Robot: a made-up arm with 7 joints. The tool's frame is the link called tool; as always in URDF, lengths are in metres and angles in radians. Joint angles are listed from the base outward.
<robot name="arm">
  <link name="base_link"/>
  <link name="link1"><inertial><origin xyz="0.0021 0.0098 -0.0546"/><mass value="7.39"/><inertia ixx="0.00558" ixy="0" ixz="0" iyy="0.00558" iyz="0" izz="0.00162"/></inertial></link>
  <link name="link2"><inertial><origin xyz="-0.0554 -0.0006 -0.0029"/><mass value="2.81"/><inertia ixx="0.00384" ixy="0" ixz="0" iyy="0.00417" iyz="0" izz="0.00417"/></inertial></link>
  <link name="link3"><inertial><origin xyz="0.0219 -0.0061 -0.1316"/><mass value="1.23"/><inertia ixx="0.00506" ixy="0" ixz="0" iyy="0.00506" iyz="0" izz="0.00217"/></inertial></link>
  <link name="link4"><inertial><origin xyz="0.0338 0.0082 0.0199"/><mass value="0.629"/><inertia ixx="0.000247" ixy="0" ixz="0" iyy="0.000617" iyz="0" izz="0.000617"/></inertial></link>
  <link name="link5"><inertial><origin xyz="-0.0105 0.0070 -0.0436"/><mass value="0.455"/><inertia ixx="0.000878" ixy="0" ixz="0" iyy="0.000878" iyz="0" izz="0.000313"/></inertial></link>
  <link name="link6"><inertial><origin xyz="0.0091 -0.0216 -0.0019"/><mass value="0.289"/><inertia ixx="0.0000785" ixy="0" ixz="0" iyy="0.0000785" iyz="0" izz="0.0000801"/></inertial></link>
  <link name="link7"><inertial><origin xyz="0.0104 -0.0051 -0.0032"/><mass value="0.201"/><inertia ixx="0.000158" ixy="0" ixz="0" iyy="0.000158" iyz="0" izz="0.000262"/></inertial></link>
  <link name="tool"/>
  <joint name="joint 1" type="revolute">
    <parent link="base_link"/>
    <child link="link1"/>
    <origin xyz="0 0.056 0" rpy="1.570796 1.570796 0"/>
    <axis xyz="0 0 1"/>
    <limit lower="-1.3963" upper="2"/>
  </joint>
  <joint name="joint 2" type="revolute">
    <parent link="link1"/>
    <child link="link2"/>
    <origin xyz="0 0 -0.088" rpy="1.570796 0 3.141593"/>
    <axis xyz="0 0 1"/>
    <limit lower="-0.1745" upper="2"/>
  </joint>
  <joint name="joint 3" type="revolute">
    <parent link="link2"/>
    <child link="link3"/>
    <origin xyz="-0.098 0 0" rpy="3.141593 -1.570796 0"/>
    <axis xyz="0 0 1"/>
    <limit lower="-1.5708" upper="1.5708"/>
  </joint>
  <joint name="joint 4" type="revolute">
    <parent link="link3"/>
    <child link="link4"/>
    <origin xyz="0 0 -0.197" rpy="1.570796 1.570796 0"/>
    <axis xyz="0 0 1"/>
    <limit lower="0" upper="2.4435"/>
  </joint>
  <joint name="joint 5" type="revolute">
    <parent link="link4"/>
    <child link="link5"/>
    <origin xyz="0.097 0 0" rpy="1.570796 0 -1.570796"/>
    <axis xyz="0 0 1"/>
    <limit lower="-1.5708" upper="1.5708"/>
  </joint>
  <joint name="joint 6" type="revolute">
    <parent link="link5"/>
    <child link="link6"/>
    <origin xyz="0 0 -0.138" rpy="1.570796 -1.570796 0"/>
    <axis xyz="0 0 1"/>
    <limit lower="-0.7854" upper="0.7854"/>
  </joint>
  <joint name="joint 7" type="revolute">
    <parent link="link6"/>
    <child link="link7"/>
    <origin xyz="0 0 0" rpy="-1.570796 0 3.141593"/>
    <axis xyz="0 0 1"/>
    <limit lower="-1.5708" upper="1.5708"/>
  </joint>
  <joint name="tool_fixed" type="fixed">
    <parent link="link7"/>
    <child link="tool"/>
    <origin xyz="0 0 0" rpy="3.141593 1.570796 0"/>
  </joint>
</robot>
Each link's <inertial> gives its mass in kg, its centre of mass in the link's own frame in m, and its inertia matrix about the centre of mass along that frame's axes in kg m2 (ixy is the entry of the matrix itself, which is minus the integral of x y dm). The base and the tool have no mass. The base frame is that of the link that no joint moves.
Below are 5 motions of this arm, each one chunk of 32 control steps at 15 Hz.
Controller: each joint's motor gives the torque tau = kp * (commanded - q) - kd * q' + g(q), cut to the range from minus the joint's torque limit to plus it. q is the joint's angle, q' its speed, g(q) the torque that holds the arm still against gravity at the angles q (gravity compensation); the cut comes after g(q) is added. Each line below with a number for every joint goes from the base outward.
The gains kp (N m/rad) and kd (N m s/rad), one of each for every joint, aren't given. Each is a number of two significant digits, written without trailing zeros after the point. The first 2 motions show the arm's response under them.
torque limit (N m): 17 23 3 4.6 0.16 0.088 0.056
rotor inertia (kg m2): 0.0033 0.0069 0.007 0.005 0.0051 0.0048 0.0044
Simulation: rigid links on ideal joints. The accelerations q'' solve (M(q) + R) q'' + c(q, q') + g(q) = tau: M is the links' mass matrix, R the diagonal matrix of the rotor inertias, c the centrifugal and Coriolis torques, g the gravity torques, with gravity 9.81 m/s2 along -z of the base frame. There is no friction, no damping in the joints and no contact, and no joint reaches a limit. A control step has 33 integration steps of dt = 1/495 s. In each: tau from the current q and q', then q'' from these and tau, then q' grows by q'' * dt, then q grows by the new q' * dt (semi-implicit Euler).
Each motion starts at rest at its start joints. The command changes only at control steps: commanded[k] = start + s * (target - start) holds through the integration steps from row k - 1 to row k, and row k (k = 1, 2, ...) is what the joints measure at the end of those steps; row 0 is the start. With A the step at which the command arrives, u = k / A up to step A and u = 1 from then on. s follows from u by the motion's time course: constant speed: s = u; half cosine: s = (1 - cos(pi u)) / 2; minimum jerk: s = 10 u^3 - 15 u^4 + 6 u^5; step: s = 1 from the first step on.
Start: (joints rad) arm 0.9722 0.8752 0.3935 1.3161 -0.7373 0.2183 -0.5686
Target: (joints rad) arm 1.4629 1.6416 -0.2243 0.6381 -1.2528 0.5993 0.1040
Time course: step
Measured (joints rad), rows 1 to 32:
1: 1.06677 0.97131 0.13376 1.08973 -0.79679 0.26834 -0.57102
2: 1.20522 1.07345 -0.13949 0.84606 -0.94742 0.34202 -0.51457
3: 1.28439 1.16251 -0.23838 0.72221 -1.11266 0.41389 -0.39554
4: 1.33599 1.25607 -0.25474 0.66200 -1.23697 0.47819 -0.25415
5: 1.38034 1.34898 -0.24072 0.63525 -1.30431 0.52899 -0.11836
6: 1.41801 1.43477 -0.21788 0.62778 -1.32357 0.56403 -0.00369
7: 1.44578 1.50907 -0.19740 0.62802 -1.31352 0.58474 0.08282
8: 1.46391 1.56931 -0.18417 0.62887 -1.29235 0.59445 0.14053
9: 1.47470 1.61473 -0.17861 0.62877 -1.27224 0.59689 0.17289
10: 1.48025 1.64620 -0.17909 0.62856 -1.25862 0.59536 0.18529
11: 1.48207 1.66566 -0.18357 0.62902 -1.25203 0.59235 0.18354
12: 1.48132 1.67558 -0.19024 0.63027 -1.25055 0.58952 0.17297
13: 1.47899 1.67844 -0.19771 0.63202 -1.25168 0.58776 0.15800
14: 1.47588 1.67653 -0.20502 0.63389 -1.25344 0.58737 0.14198
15: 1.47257 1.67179 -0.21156 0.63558 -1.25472 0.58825 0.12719
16: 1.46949 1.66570 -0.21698 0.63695 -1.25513 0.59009 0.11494
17: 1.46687 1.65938 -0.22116 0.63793 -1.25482 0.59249 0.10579
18: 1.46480 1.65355 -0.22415 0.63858 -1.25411 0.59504 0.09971
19: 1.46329 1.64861 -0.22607 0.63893 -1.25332 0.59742 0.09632
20: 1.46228 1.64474 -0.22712 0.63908 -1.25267 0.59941 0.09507
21: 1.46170 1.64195 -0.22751 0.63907 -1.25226 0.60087 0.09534
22: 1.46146 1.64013 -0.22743 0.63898 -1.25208 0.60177 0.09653
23: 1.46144 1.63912 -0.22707 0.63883 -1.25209 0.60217 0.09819
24: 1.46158 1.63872 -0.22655 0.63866 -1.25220 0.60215 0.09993
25: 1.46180 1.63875 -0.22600 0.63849 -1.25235 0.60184 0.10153
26: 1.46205 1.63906 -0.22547 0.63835 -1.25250 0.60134 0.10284
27: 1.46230 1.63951 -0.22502 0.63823 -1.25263 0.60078 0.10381
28: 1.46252 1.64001 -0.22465 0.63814 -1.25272 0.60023 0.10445
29: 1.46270 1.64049 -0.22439 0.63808 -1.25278 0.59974 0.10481
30: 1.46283 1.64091 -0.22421 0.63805 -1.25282 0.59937 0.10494
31: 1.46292 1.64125 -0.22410 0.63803 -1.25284 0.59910 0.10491
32: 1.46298 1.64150 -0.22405 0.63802 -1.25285 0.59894 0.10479
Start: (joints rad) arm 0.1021 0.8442 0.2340 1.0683 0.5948 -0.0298 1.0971
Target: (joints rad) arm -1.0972 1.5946 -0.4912 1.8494 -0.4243 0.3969 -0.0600
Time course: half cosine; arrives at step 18
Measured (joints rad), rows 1 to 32:
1: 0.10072 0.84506 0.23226 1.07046 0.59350 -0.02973 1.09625
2: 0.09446 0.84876 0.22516 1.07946 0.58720 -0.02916 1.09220
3: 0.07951 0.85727 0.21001 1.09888 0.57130 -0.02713 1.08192
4: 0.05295 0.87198 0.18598 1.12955 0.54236 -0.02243 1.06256
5: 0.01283 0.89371 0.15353 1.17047 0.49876 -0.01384 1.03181
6: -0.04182 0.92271 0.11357 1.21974 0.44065 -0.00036 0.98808
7: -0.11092 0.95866 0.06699 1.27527 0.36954 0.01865 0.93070
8: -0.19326 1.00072 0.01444 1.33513 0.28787 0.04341 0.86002
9: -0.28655 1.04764 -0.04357 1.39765 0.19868 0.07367 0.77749
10: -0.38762 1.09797 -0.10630 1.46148 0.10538 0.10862 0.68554
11: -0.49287 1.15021 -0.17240 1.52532 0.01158 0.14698 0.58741
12: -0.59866 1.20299 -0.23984 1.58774 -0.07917 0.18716 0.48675
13: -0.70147 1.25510 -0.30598 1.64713 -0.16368 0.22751 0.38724
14: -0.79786 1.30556 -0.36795 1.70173 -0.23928 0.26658 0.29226
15: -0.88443 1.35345 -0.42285 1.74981 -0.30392 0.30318 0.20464
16: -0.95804 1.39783 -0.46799 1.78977 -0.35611 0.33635 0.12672
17: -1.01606 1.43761 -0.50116 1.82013 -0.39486 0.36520 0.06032
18: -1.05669 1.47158 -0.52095 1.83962 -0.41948 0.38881 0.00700
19: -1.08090 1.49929 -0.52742 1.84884 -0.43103 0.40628 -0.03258
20: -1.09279 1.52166 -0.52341 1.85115 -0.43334 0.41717 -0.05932
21: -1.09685 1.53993 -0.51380 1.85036 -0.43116 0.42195 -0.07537
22: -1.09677 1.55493 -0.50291 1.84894 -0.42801 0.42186 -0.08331
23: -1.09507 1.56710 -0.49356 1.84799 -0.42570 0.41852 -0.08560
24: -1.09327 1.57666 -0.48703 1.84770 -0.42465 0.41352 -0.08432
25: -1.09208 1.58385 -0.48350 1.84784 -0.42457 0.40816 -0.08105
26: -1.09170 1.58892 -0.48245 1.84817 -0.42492 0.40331 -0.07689
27: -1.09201 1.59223 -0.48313 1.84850 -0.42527 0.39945 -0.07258
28: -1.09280 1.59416 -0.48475 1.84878 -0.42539 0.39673 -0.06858
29: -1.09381 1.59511 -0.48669 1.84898 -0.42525 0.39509 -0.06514
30: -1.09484 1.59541 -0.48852 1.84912 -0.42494 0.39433 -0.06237
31: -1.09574 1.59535 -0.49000 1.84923 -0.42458 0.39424 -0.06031
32: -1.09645 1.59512 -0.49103 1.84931 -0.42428 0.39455 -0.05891
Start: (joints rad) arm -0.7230 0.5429 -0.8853 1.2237 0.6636 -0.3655 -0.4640
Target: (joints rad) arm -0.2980 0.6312 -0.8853 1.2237 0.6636 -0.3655 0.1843
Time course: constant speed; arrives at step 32
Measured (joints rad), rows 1 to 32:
1: -0.72193 0.54318 -0.88674 1.22338 0.66368 -0.36541 -0.46271
2: -0.71895 0.54384 -0.88924 1.22278 0.66383 -0.36508 -0.45830
3: -0.71380 0.54486 -0.89169 1.22219 0.66398 -0.36450 -0.44996
4: -0.70639 0.54622 -0.89348 1.22176 0.66408 -0.36379 -0.43767
5: -0.69675 0.54790 -0.89435 1.22155 0.66412 -0.36308 -0.42190
6: -0.68508 0.54988 -0.89432 1.22155 0.66409 -0.36253 -0.40337
7: -0.67170 0.55212 -0.89354 1.22170 0.66401 -0.36224 -0.38289
8: -0.65698 0.55457 -0.89222 1.22197 0.66390 -0.36227 -0.36120
9: -0.64136 0.55719 -0.89058 1.22231 0.66379 -0.36261 -0.33891
10: -0.62524 0.55994 -0.88884 1.22267 0.66369 -0.36320 -0.31651
11: -0.60898 0.56279 -0.88717 1.22303 0.66361 -0.36398 -0.29430
12: -0.59289 0.56569 -0.88570 1.22335 0.66356 -0.36483 -0.27245
13: -0.57718 0.56862 -0.88452 1.22362 0.66353 -0.36567 -0.25104
14: -0.56199 0.57155 -0.88367 1.22382 0.66352 -0.36641 -0.23004
15: -0.54738 0.57447 -0.88315 1.22394 0.66352 -0.36700 -0.20941
16: -0.53334 0.57737 -0.88294 1.22398 0.66353 -0.36740 -0.18905
17: -0.51981 0.58023 -0.88299 1.22397 0.66355 -0.36759 -0.16888
18: -0.50670 0.58306 -0.88324 1.22390 0.66356 -0.36761 -0.14882
19: -0.49391 0.58586 -0.88362 1.22381 0.66357 -0.36747 -0.12880
20: -0.48132 0.58863 -0.88407 1.22370 0.66357 -0.36721 -0.10877
21: -0.46882 0.59138 -0.88453 1.22358 0.66357 -0.36689 -0.08870
22: -0.45632 0.59411 -0.88495 1.22348 0.66357 -0.36654 -0.06859
23: -0.44376 0.59683 -0.88532 1.22340 0.66357 -0.36620 -0.04842
24: -0.43107 0.59954 -0.88560 1.22333 0.66356 -0.36591 -0.02820
25: -0.41823 0.60226 -0.88579 1.22329 0.66356 -0.36567 -0.00794
26: -0.40524 0.60498 -0.88589 1.22327 0.66356 -0.36550 0.01234
27: -0.39210 0.60770 -0.88592 1.22327 0.66355 -0.36541 0.03263
28: -0.37883 0.61044 -0.88588 1.22328 0.66355 -0.36538 0.05292
29: -0.36546 0.61318 -0.88579 1.22331 0.66355 -0.36541 0.07322
30: -0.35202 0.61593 -0.88568 1.22334 0.66356 -0.36548 0.09350
31: -0.33854 0.61868 -0.88555 1.22337 0.66356 -0.36557 0.11377
32: -0.32505 0.62145 -0.88543 1.22340 0.66356 -0.36568 0.13403

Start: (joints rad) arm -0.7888 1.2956 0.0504 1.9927 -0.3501 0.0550 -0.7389
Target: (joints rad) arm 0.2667 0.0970 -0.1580 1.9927 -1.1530 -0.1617 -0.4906
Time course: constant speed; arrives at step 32
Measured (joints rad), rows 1 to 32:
1: -0.78019 1.29114 0.04779 1.99230 -0.35413 0.05495 -0.73817
2: -0.76257 1.27958 0.04450 1.99191 -0.36638 0.05389 -0.73599
3: -0.73903 1.26167 0.04087 1.99174 -0.38665 0.05128 -0.73236
4: -0.71197 1.23868 0.03648 1.99174 -0.41248 0.04705 -0.72748
5: -0.68294 1.21175 0.03110 1.99177 -0.44091 0.04144 -0.72158
6: -0.65289 1.18179 0.02474 1.99175 -0.46967 0.03481 -0.71486
7: -0.62229 1.14951 0.01764 1.99165 -0.49746 0.02756 -0.70753
8: -0.59138 1.11552 0.01007 1.99148 -0.52393 0.02004 -0.69974
9: -0.56025 1.08028 0.00231 1.99128 -0.54926 0.01249 -0.69165
10: -0.52891 1.04418 -0.00542 1.99107 -0.57390 0.00506 -0.68339
11: -0.49735 1.00750 -0.01301 1.99089 -0.59828 -0.00218 -0.67507
12: -0.46556 0.97046 -0.02038 1.99074 -0.62271 -0.00923 -0.66677
13: -0.43353 0.93320 -0.02751 1.99061 -0.64734 -0.01611 -0.65853
14: -0.40128 0.89582 -0.03443 1.99050 -0.67219 -0.02288 -0.65039
15: -0.36884 0.85838 -0.04118 1.99040 -0.69722 -0.02959 -0.64235
16: -0.33623 0.82093 -0.04781 1.99030 -0.72236 -0.03628 -0.63440
17: -0.30348 0.78348 -0.05435 1.99019 -0.74755 -0.04299 -0.62653
18: -0.27063 0.74603 -0.06083 1.99009 -0.77273 -0.04973 -0.61871
19: -0.23769 0.70860 -0.06730 1.98998 -0.79789 -0.05651 -0.61093
20: -0.20469 0.67117 -0.07375 1.98986 -0.82302 -0.06333 -0.60316
21: -0.17164 0.63375 -0.08020 1.98974 -0.84812 -0.07019 -0.59539
22: -0.13855 0.59634 -0.08665 1.98962 -0.87321 -0.07707 -0.58762
23: -0.10543 0.55894 -0.09310 1.98950 -0.89829 -0.08396 -0.57983
24: -0.07227 0.52154 -0.09955 1.98937 -0.92337 -0.09086 -0.57203
25: -0.03909 0.48416 -0.10600 1.98925 -0.94845 -0.09777 -0.56422
26: -0.00586 0.44677 -0.11244 1.98913 -0.97353 -0.10467 -0.55639
27: 0.02740 0.40940 -0.11888 1.98900 -0.99862 -0.11157 -0.54855
28: 0.06069 0.37204 -0.12530 1.98889 -1.02371 -0.11846 -0.54070
29: 0.09402 0.33468 -0.13171 1.98877 -1.04880 -0.12536 -0.53284
30: 0.12738 0.29733 -0.13812 1.98866 -1.07389 -0.13225 -0.52499
31: 0.16078 0.26000 -0.14451 1.98855 -1.09898 -0.13914 -0.51713
32: 0.19421 0.22267 -0.15089 1.98845 -1.12407 -0.14604 -0.50928

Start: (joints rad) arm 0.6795 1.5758 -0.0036 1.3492 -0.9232 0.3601 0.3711
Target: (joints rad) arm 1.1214 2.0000 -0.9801 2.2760 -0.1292 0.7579 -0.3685
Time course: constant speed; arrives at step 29
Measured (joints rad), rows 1 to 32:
1: 0.68522 1.57818 -0.01519 1.35680 -0.91837 0.36116 0.36999
2: 0.69401 1.58359 -0.03741 1.37678 -0.90448 0.36452 0.36555
3: 0.70451 1.59116 -0.06600 1.40598 -0.88224 0.37057 0.35616
4: 0.71616 1.60019 -0.09788 1.43963 -0.85444 0.37929 0.34126
5: 0.72870 1.61033 -0.13123 1.47426 -0.82403 0.39032 0.32133
6: 0.74196 1.62140 -0.16506 1.50820 -0.79325 0.40319 0.29746
7: 0.75585 1.63330 -0.19890 1.54114 -0.76328 0.41734 0.27090
8: 0.77025 1.64593 -0.23252 1.57334 -0.73450 0.43224 0.24282
9: 0.78507 1.65920 -0.26587 1.60517 -0.70676 0.44745 0.21412
10: 0.80019 1.67299 -0.29900 1.63688 -0.67968 0.46265 0.18541
11: 0.81551 1.68716 -0.33201 1.66862 -0.65289 0.47762 0.15707
12: 0.83093 1.70160 -0.36501 1.70042 -0.62609 0.49229 0.12928
13: 0.84638 1.71620 -0.39809 1.73225 -0.59916 0.50664 0.10209
14: 0.86180 1.73088 -0.43132 1.76411 -0.57204 0.52070 0.07548
15: 0.87717 1.74559 -0.46473 1.79599 -0.54476 0.53454 0.04936
16: 0.89247 1.76027 -0.49831 1.82787 -0.51737 0.54823 0.02364
17: 0.90770 1.77492 -0.53204 1.85975 -0.48992 0.56185 -0.00179
18: 0.92288 1.78953 -0.56586 1.89164 -0.46246 0.57543 -0.02702
19: 0.93803 1.80410 -0.59974 1.92353 -0.43500 0.58903 -0.05215
20: 0.95317 1.81866 -0.63365 1.95543 -0.40756 0.60265 -0.07724
21: 0.96830 1.83320 -0.66754 1.98732 -0.38013 0.61632 -0.10235
22: 0.98344 1.84775 -0.70142 2.01922 -0.35272 0.63003 -0.12749
23: 0.99860 1.86230 -0.73526 2.05112 -0.32532 0.64377 -0.15269
24: 1.01377 1.87687 -0.76908 2.08301 -0.29793 0.65753 -0.17796
25: 1.02895 1.89146 -0.80288 2.11491 -0.27054 0.67132 -0.20330
26: 1.04415 1.90606 -0.83667 2.14681 -0.24315 0.68511 -0.22868
27: 1.05935 1.92068 -0.87045 2.17872 -0.21577 0.69890 -0.25410
28: 1.07456 1.93530 -0.90423 2.21062 -0.18838 0.71270 -0.27956
29: 1.08977 1.94994 -0.93800 2.24253 -0.16099 0.72649 -0.30503
30: 1.10036 1.96305 -0.96289 2.26690 -0.13766 0.74048 -0.32873
31: 1.10725 1.97347 -0.97586 2.27908 -0.12290 0.75334 -0.34827
32: 1.11208 1.98138 -0.98059 2.28222 -0.11694 0.76337 -0.36284

